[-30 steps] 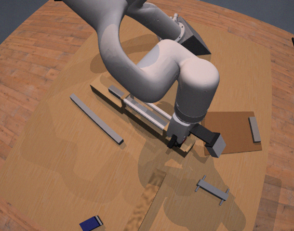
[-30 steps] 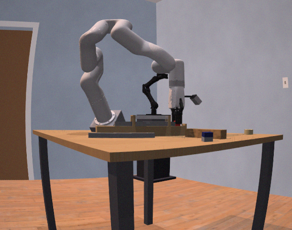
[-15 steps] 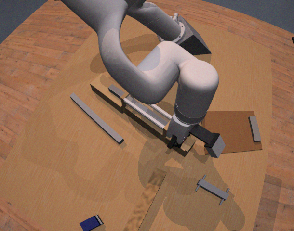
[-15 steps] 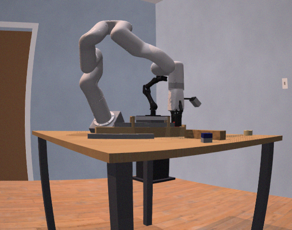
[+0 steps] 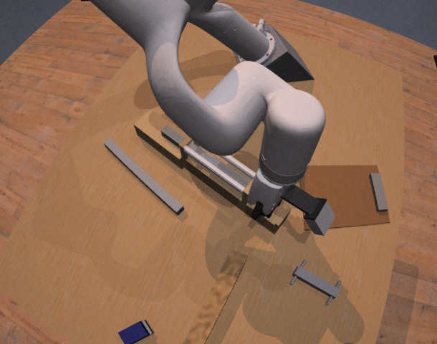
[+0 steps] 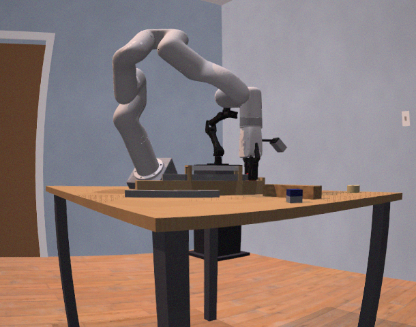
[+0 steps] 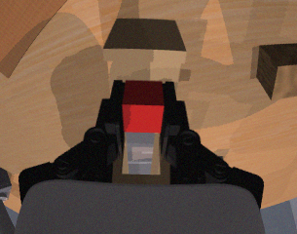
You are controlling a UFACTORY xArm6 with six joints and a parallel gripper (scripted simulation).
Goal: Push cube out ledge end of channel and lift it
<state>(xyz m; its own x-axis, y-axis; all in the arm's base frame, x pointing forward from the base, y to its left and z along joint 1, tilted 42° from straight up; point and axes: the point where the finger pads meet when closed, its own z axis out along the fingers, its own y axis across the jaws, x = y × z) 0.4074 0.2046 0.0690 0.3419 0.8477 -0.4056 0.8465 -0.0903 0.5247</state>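
My hand is 10 mm above the red cube. The rest, counted from my hand: wooden ledge (50 mm behind, 120 mm to the right, 10 mm below); then grey pegged piece (120 mm ahead, 150 mm to the left, 60 mm below); then rough textured strip (220 mm ahead, 40 mm to the right, 50 mm below).
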